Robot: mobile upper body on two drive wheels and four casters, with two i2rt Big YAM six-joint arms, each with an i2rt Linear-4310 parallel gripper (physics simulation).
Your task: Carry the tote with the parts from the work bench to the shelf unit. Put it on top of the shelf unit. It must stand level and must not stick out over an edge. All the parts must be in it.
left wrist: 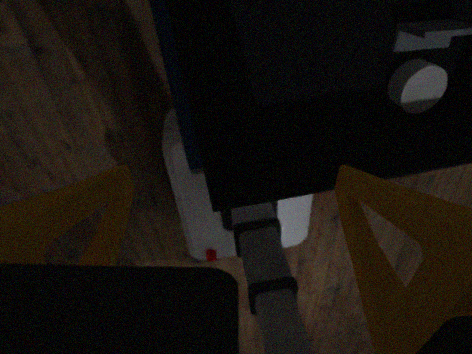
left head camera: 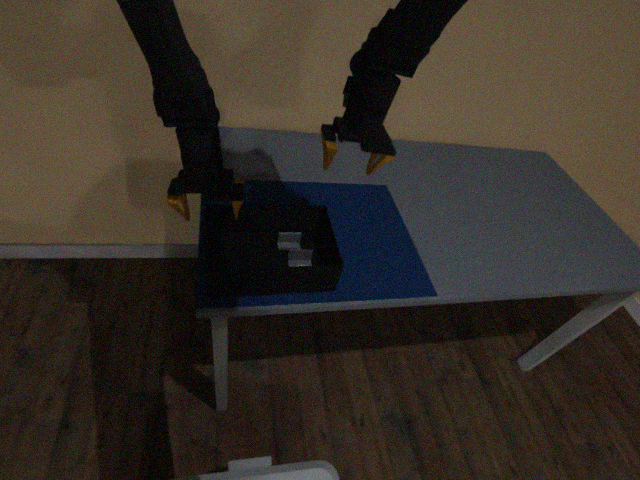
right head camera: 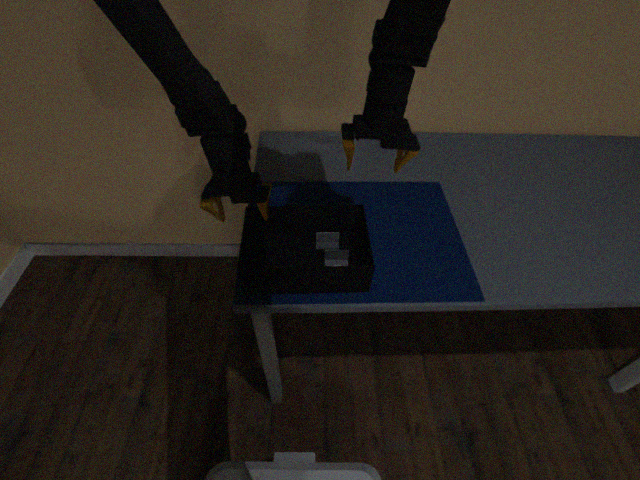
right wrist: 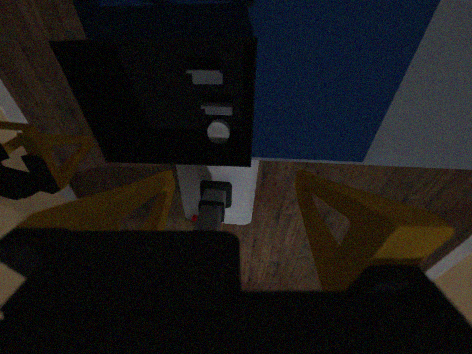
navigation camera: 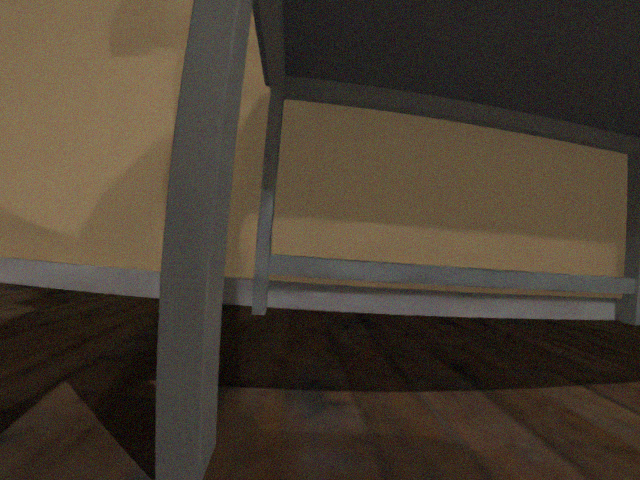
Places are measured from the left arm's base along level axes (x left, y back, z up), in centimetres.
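Pixels of known places: left gripper, fingertip midpoint: (left wrist: 234,176) (left head camera: 212,218) (right head camera: 245,219) (right wrist: 63,134); right gripper, fingertip midpoint: (left head camera: 346,171) (right head camera: 371,169) (right wrist: 235,177).
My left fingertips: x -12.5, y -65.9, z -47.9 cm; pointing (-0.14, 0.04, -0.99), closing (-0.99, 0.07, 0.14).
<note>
Ahead of a thing's pixels: the offset from my left fingertips to its middle. "spot": to the spot under its first point. Level surfaces: height alone.
The black tote @(dx -13.1, dy -2.1, dz -11.6 cm) (left head camera: 284,281) (right head camera: 310,284) (left wrist: 300,150) (right wrist: 175,150) stands on a blue mat @(dz -16.6 cm) (left head camera: 377,248) (right head camera: 423,248) (right wrist: 325,85) at the left end of the work bench @(dz -16.8 cm) (left head camera: 491,222) (right head camera: 542,222) (right wrist: 440,115). Two grey angled parts and a round part @(dx -20.9, dy +3.5, dz -15.1 cm) (left wrist: 418,86) (right wrist: 218,132) lie in it; its dark inside may hide more. My left gripper (left head camera: 211,218) (right head camera: 245,220) (left wrist: 234,176) is open and empty, near the tote's back left corner. My right gripper (left head camera: 347,171) (right head camera: 372,170) (right wrist: 235,177) is open and empty, behind and right of the tote. The shelf unit does not show.
A beige wall (left head camera: 77,129) (right head camera: 103,155) runs behind the bench. A bench leg @(spot: dx -1.8, dy +8.9, dz -73.0 cm) (navigation camera: 191,258) stands close in the navigation camera. A crossbar (navigation camera: 413,271) runs low at the back. The robot's white base (left head camera: 279,472) (right head camera: 310,471) shows at the bottom of both head views.
</note>
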